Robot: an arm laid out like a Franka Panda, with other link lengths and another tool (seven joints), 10 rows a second.
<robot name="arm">
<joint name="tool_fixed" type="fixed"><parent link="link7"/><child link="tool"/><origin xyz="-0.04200 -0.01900 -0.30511" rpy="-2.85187 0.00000 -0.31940"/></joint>
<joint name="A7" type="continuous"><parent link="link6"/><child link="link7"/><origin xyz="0.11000 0.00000 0.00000" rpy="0.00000 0.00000 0.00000"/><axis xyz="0 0 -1"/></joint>
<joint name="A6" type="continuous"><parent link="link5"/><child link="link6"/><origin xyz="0.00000 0.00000 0.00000" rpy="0.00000 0.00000 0.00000"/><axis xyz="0 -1 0"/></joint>
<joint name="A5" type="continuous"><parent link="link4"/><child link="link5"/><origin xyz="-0.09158 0.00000 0.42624" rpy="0.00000 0.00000 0.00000"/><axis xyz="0 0 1"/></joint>
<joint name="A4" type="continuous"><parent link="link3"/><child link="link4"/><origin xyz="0.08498 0.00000 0.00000" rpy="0.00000 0.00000 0.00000"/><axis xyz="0 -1 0"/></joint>
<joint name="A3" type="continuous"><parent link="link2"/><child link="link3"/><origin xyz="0.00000 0.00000 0.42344" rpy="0.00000 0.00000 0.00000"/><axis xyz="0 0 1"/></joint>
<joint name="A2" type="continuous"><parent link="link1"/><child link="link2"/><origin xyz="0.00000 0.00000 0.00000" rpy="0.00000 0.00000 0.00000"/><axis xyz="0 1 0"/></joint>
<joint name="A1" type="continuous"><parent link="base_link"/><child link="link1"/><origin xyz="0.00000 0.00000 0.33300" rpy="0.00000 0.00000 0.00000"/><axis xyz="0 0 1"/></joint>
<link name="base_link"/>
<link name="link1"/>
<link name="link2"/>
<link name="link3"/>
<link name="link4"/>
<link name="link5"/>
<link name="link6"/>
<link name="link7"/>
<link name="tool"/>
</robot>
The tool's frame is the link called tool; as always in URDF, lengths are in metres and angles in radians. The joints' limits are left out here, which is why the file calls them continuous.
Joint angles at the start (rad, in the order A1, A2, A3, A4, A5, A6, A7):
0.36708 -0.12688 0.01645 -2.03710 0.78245 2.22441 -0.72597
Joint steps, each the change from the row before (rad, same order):
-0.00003 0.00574 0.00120 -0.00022 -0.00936 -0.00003 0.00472
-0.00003 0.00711 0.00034 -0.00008 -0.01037 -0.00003 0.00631
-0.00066 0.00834 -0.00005 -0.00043 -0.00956 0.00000 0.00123
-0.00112 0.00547 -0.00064 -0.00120 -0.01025 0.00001 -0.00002
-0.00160 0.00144 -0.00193 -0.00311 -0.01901 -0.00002 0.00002
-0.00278 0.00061 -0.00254 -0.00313 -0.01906 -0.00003 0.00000
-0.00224 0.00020 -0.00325 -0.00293 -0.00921 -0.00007 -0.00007
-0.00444 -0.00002 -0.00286 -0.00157 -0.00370 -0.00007 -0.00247
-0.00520 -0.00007 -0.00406 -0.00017 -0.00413 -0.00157 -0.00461
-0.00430 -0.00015 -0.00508 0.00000 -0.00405 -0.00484 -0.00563
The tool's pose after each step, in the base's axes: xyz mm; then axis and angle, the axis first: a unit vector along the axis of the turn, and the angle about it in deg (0 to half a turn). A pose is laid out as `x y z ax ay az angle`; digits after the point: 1 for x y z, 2 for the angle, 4 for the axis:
567.1 338.2 464.5 -0.9646 -0.2285 -0.1317 125.57
567.9 337.1 458.9 -0.9657 -0.2264 -0.1269 126.08
569.2 335.5 452.3 -0.9664 -0.2260 -0.1222 126.62
570.3 332.8 447.1 -0.9668 -0.2264 -0.1189 127.19
571.3 327.3 442.6 -0.9665 -0.2286 -0.1166 128.19
572.8 320.7 438.7 -0.9663 -0.2302 -0.1151 129.20
573.9 315.6 436.1 -0.9666 -0.2293 -0.1143 129.70
575.9 310.5 434.9 -0.9669 -0.2276 -0.1152 129.95
578.6 304.4 434.3 -0.9670 -0.2267 -0.1166 130.22
580.4 298.5 433.5 -0.9670 -0.2266 -0.1164 130.46

